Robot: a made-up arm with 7 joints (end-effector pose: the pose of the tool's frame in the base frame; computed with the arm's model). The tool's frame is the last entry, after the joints. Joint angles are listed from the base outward.
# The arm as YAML. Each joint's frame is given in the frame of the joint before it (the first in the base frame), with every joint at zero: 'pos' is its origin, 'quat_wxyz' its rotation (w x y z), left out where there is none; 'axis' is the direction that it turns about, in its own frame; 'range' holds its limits. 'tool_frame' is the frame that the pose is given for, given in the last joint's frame.
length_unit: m
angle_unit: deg
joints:
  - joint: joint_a
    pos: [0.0, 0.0, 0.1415]
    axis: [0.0, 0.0, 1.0]
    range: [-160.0, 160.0]
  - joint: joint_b
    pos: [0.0, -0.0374, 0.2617]
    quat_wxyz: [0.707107, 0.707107, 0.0, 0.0]
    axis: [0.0, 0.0, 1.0]
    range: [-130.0, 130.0]
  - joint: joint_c
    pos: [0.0, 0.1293, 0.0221]
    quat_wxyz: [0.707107, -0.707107, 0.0, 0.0]
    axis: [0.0, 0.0, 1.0]
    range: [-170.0, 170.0]
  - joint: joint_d
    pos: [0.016, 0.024, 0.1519]
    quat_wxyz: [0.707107, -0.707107, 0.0, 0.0]
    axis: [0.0, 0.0, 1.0]
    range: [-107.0, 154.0]
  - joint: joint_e
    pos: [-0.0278, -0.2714, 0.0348]
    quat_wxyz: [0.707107, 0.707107, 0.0, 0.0]
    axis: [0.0, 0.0, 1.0]
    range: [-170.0, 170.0]
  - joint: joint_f
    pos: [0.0, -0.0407, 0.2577]
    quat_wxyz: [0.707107, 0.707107, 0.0, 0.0]
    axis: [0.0, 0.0, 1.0]
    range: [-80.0, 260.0]
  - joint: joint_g
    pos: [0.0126, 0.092, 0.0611]
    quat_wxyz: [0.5, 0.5, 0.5, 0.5]
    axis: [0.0, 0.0, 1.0]
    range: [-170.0, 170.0]
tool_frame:
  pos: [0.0, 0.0, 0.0]
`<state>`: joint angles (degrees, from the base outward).
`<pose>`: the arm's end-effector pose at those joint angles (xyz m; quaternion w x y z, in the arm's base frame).
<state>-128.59 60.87 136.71 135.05 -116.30 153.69 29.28</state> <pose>0.2203 0.1037 0.0706 0.2932 -0.6141 -0.7200 0.1362</pose>
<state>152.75 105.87 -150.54 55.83 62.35 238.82 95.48</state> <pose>0.4713 0.1522 -0.0732 0.0072 0.2799 0.3724 -0.8848</pose>
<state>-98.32 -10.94 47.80 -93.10 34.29 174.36 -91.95</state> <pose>-0.3647 0.2560 0.7161 0.0065 -0.9084 -0.3413 0.2415</pose>
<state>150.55 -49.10 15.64 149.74 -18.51 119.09 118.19</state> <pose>-0.1828 0.0626 0.0692 0.0524 0.8538 0.4811 -0.1917</pose>
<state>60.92 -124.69 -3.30 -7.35 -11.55 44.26 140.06</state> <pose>0.4617 0.6657 0.0447 0.1625 -0.8060 0.5643 -0.0741</pose>
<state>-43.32 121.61 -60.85 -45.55 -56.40 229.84 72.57</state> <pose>-0.0919 0.4127 -0.0729 0.9029 0.0591 0.1685 -0.3910</pose>
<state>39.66 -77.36 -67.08 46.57 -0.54 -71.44 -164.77</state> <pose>0.7992 0.0178 0.4032 0.4800 -0.3856 -0.5978 0.5134</pose>
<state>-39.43 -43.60 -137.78 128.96 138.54 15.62 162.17</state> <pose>-0.5220 -0.1765 0.4767 0.7785 0.5736 -0.0861 -0.2398</pose>
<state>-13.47 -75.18 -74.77 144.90 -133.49 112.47 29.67</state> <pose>-0.1125 -0.3185 0.1080 0.0965 -0.8561 -0.2292 0.4530</pose>
